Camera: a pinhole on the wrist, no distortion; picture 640 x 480 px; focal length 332.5 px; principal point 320.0 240.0 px. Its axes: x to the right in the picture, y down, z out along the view. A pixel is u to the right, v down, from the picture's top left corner.
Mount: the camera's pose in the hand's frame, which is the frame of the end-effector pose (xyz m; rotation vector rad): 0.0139 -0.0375 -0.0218 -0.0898 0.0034 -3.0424
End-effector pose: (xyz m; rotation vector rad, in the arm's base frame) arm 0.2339 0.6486 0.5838 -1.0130 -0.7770 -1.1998
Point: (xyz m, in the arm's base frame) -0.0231 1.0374 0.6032
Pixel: 532.6 397.9
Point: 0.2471 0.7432 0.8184
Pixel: 73.0 254.8
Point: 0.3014 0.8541 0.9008
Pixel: 132.4 212.7
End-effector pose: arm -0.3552 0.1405 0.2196 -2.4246 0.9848 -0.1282
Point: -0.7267 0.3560 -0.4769
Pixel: outside the picture
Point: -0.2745 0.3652 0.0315
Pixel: 442.9 290.6
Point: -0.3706 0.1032 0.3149
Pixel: behind the camera
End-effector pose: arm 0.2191 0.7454 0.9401 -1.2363 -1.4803 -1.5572
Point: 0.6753 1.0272 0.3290
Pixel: outside the picture
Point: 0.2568 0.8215 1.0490
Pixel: outside the picture
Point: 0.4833 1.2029 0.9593
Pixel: 338.6 97.1
